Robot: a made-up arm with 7 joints. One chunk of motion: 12 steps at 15 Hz.
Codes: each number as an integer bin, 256 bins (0 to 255) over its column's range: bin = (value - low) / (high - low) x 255, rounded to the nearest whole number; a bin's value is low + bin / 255 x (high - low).
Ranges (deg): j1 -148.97..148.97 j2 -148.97..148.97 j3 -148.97..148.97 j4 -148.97..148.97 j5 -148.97..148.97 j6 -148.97..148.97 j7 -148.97..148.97
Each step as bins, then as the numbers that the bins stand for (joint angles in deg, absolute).
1 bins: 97 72 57 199 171 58 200
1 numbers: -35.64 -64.85 -82.37 83.54 50.83 -81.20 84.71
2 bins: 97 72 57 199 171 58 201
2 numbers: -35.64 -64.85 -82.37 83.54 50.83 -81.20 85.88
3 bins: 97 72 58 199 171 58 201
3 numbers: -35.64 -64.85 -81.20 83.54 50.83 -81.20 85.88
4 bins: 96 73 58 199 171 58 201
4 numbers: -36.80 -63.68 -81.20 83.54 50.83 -81.20 85.88
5 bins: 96 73 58 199 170 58 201
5 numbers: -36.80 -63.68 -81.20 83.54 49.66 -81.20 85.88
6 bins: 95 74 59 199 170 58 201
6 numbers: -37.97 -62.51 -80.03 83.54 49.66 -81.20 85.88
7 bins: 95 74 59 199 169 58 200
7 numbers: -37.97 -62.51 -80.03 83.54 48.49 -81.20 84.71
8 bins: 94 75 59 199 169 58 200
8 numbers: -39.14 -61.34 -80.03 83.54 48.49 -81.20 84.71
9 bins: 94 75 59 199 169 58 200
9 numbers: -39.14 -61.34 -80.03 83.54 48.49 -81.20 84.71
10 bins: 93 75 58 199 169 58 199
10 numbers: -40.31 -61.34 -81.20 83.54 48.49 -81.20 83.54
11 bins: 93 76 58 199 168 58 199
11 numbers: -40.31 -60.17 -81.20 83.54 47.32 -81.20 83.54
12 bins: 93 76 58 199 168 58 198
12 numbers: -40.31 -60.17 -81.20 83.54 47.32 -81.20 82.37
